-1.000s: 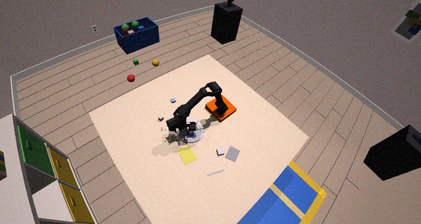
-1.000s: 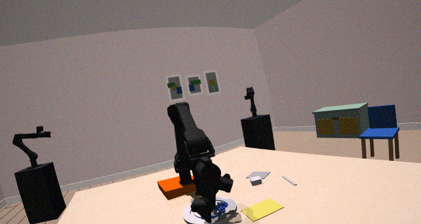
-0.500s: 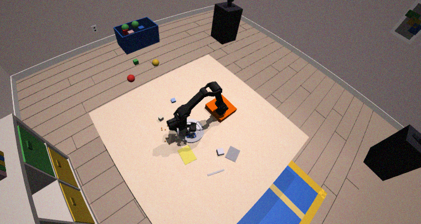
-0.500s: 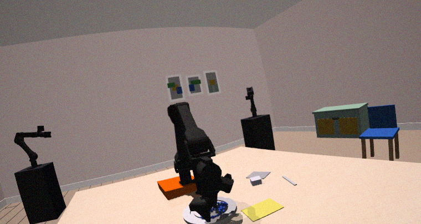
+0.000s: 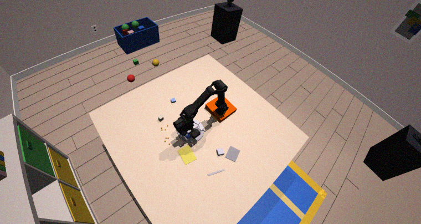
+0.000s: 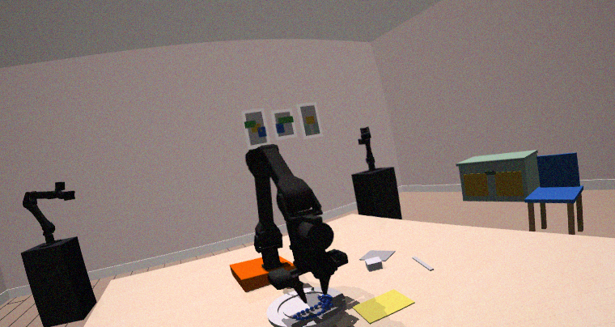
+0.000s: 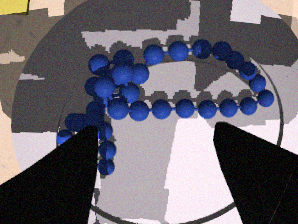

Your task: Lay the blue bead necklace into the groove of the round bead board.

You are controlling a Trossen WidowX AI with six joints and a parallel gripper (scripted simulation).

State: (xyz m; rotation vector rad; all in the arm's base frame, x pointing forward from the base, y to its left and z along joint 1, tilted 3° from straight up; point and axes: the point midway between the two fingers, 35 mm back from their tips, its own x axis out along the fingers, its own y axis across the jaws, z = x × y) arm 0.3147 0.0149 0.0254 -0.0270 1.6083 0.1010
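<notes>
The round bead board lies 3 cm behind my gripper tip, 2 cm to the right of it and 3 cm below it. The rest, counted from my gripper tip: yellow sheet (10 cm ahead, 12 cm to the left, 4 cm below); small grey block (11 cm behind, 24 cm to the left, 3 cm below); pale cube (10 cm ahead, 23 cm to the right, 2 cm below).
</notes>
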